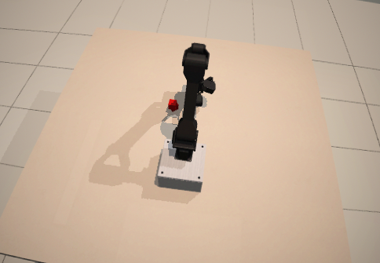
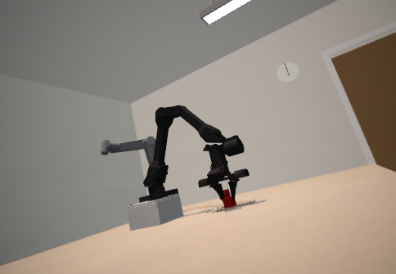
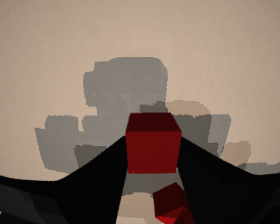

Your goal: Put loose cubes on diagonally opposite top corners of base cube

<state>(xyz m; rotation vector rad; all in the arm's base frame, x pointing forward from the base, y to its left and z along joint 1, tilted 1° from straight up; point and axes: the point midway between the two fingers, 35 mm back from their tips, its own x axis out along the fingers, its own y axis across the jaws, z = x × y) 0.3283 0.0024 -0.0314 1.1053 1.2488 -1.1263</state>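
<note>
Right now my gripper tip is 4 cm past the red base cube, 9 cm to the right of it and 1 cm above it.
</note>
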